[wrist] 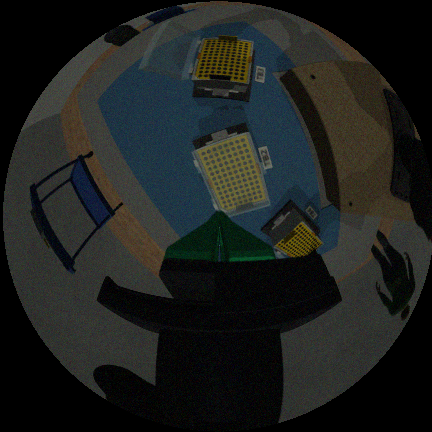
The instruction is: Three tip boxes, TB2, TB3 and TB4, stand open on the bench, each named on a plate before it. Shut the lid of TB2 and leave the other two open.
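Frame: origin at the arm's base, x ahead, y up, z right, level; centimetres.
Seen in the pictures: gripper, between the fingertips: [218, 216].
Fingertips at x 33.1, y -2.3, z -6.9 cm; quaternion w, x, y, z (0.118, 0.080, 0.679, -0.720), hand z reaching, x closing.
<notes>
Pixels of each thing's top centre, then the offset from my fingertips to it. Level surfaces: height alone.
- TB2, centre of its top: [241, 176] dx -2.9, dy -9.2, dz +0.2 cm
- TB3, centre of its top: [223, 51] dx -6.3, dy -9.5, dz +21.7 cm
- TB4, centre of its top: [303, 249] dx -13.8, dy -9.5, dz -18.9 cm
- blue mat, height of its surface: dy -17.0 cm
TB2 [232, 172] is in the middle of the view, its clear lid lying down over the pale yellow rack; its name plate [265, 157] is on its right. TB3 [224, 60] is at the top, its rack bright yellow and uncovered, its clear lid [167, 57] standing open to the left; its plate [260, 74] is on the right. TB4 [300, 240] is at the lower right, its yellow rack uncovered, its lower part and most of its lid hidden behind my gripper; its plate [311, 212] is above right. My gripper [218, 216] is shut and empty, its green tips at TB2's lower left corner; contact cannot be told.
The boxes are on a blue mat [150, 145]. A large brown block [357, 145] with a dark side is at the right. A blue-framed stand [92, 192] is past the wooden bench edge at the left. A dark green figure [395, 282] is at the lower right.
</notes>
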